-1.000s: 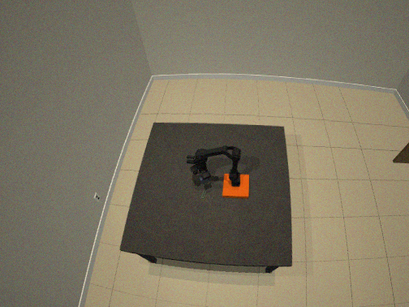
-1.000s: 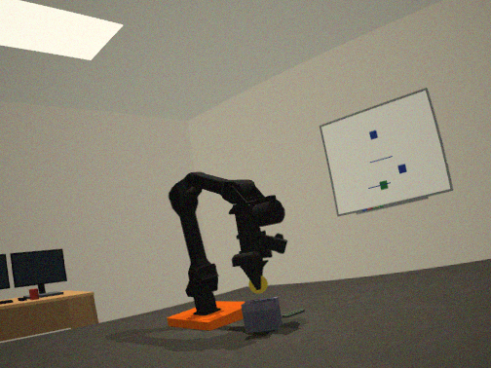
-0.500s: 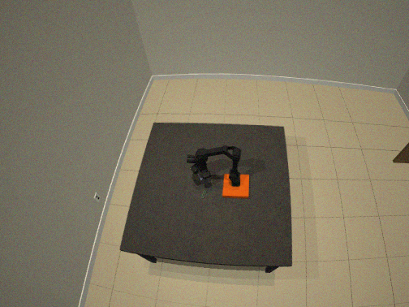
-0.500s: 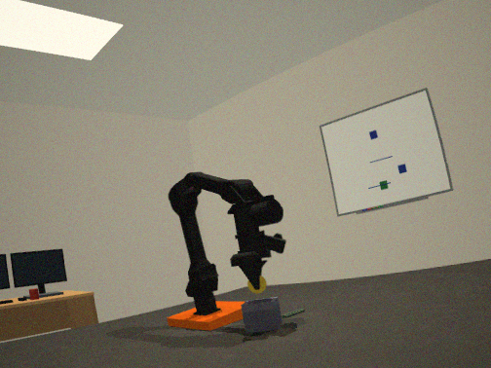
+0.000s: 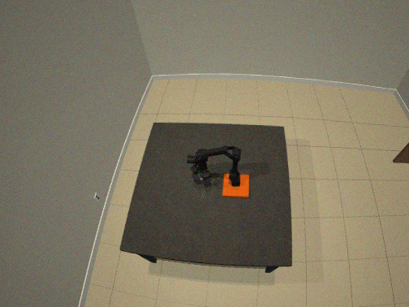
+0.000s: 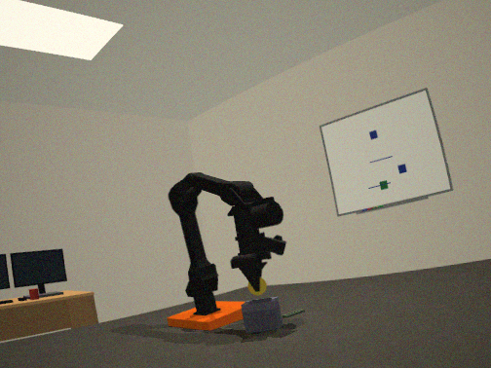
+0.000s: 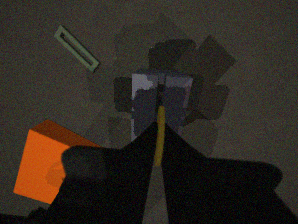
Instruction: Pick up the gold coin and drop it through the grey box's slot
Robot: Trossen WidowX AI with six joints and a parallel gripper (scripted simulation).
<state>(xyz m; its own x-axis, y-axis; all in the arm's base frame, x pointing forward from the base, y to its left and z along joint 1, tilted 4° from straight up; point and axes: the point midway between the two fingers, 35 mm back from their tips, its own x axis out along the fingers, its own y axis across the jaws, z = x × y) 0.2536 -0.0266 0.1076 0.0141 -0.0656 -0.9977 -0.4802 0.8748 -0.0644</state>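
The gold coin lies 10 mm above my gripper tip.
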